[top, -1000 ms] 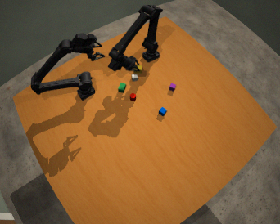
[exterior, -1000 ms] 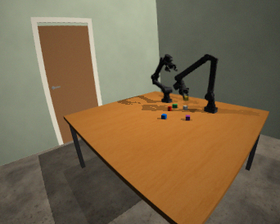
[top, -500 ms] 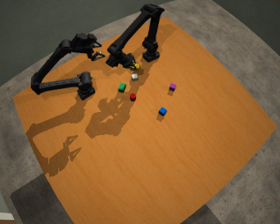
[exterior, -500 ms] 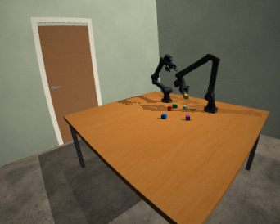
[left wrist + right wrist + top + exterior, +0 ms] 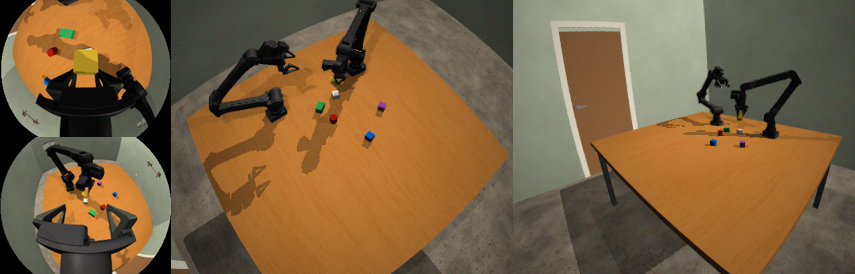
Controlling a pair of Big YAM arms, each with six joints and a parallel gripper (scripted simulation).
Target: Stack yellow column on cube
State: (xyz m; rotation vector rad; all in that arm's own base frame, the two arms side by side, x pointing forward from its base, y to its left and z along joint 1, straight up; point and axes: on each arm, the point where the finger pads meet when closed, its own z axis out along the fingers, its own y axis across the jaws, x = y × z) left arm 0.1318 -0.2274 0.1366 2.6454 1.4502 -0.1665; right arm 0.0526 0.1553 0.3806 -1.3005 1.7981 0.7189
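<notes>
The white cube lies 15 cm below my left hand, 1 cm to the right of it and 1 cm behind it. Round my left hand: red cylinder (14 cm below, 13 cm ahead, 12 cm to the right); then green cube (15 cm below, 14 cm to the right, 1 cm ahead); then yellow column (1 cm to the right, 1 cm below, 1 cm behind).
</notes>
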